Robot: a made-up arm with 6 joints. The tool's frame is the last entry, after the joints.
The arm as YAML. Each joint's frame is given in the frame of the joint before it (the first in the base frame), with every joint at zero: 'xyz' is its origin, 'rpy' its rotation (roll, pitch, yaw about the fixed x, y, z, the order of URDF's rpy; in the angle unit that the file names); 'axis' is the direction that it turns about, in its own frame. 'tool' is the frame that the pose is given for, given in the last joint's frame.
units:
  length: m
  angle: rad
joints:
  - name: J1
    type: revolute
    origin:
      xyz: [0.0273, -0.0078, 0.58]
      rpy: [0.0, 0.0, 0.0]
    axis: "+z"
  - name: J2
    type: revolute
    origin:
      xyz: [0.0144, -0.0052, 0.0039]
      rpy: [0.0, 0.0, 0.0]
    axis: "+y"
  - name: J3
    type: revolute
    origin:
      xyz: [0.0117, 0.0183, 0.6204]
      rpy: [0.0, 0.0, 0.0]
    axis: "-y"
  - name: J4
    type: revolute
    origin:
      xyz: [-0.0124, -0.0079, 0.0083]
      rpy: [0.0, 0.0, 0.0]
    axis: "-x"
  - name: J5
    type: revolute
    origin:
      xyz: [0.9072, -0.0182, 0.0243]
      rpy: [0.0, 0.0, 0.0]
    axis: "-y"
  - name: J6
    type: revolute
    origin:
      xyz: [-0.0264, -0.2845, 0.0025]
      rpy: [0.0, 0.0, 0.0]
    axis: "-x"
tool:
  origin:
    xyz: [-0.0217, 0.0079, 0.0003]
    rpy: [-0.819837, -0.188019, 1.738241]
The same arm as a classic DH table. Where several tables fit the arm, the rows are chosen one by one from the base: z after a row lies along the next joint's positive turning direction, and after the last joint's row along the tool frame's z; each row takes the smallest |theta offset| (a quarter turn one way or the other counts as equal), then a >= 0, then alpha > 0; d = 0 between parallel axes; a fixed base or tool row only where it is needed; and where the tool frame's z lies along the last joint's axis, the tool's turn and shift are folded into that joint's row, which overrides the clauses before.
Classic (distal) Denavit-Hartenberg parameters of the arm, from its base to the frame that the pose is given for. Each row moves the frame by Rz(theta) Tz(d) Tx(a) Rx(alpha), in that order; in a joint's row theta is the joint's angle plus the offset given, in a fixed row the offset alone. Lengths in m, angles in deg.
base (fixed): d 0, theta_offset -15.95, a 0.0284, alpha 0
J1: d 0.5839, theta_offset 15.95, a 0.0144, alpha -90
J2: d 0, theta_offset -88.92, a 0.6205, alpha 180
J3: d -0.0052, theta_offset 1.08, a 0.0083, alpha -90
J4: d -0.8948, theta_offset 0, a 0.0243, alpha 90
J5: d 0.3027, theta_offset 0, a 0.0025, alpha -90
J6: d 0.0505, theta_offset 69.73, a 0.0075, alpha 45.61
tool (fixed): d -0.0034, theta_offset 13.25, a 0, alpha 0

